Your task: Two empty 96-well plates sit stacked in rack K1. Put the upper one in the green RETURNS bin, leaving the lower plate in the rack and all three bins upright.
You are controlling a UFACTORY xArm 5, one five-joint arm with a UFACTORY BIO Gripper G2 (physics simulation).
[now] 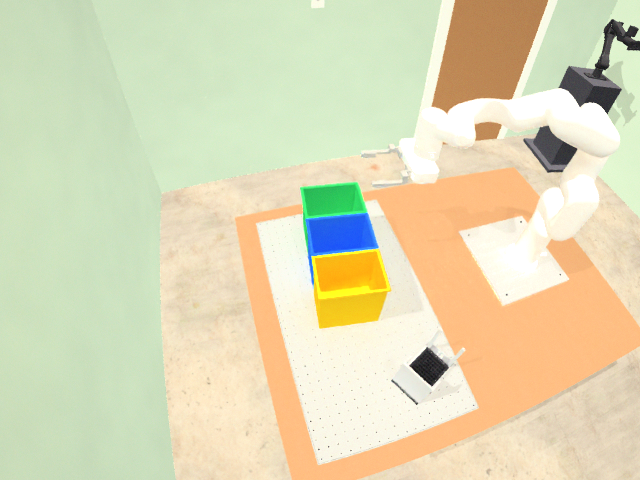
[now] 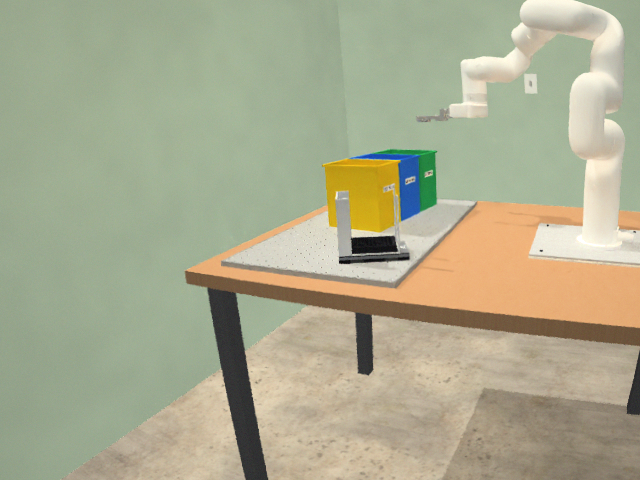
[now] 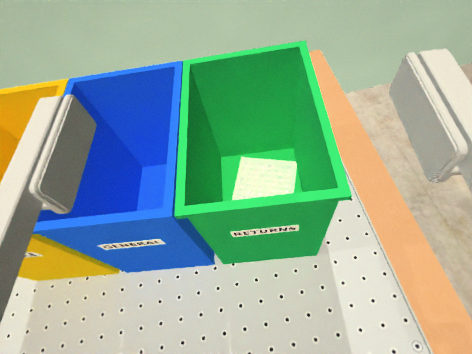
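Seen in the pictures: end effector, tool point: (image 1: 373, 168) (image 2: 432, 118) (image 3: 235, 134); arm's base, origin of the base link: (image 1: 521, 258) (image 2: 598, 243).
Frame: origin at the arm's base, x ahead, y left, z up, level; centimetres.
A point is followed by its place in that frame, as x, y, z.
A white 96-well plate (image 3: 265, 177) @[69.9, -17.8, 2.0] lies on the floor of the green RETURNS bin (image 1: 305, 219) (image 2: 428, 192) @[58.6, -16.6, 5.4] (image 3: 280, 212) @[58.6, -18.7, 15.6]; whether it is one plate or a stack I cannot tell. My gripper (image 1: 369, 168) @[55.9, -16.9, 29.5] (image 2: 422, 118) (image 3: 250, 135) @[55.9, -16.9, 29.5] is open and empty, in the air above the bins, on the arm's side of the green bin. The rack (image 1: 412, 383) @[55.1, 37.5, 9.5] (image 2: 343, 222) @[51.2, 40.5, 9.8] stands near the board's front corner. A black gridded piece (image 1: 429, 366) @[47.6, 32.4, 3.7] (image 2: 373, 243) @[48.0, 33.9, 3.6] lies flat in it; whether this is the lower plate or the rack's own bed I cannot tell. No white plate shows there.
The blue GENERAL bin (image 1: 341, 232) @[65.3, -9.7, 11.4] (image 2: 409, 193) @[58.3, -3.0, 7.6] (image 3: 165, 250) @[58.4, -6.4, 8.5] and the yellow bin (image 1: 351, 310) @[66.5, 15.3, 9.3] (image 2: 361, 196) @[63.3, 15.2, 9.8] (image 3: 65, 265) @[58.1, 6.6, 6.5] stand upright in a row beside the upright green bin. All stand on the perforated board (image 1: 351, 403) @[69.4, 38.1, 0.3] (image 2: 289, 248) @[71.0, 37.2, 0.3] (image 3: 250, 320) @[51.8, -14.4, 0.4]. A wall rises behind the table.
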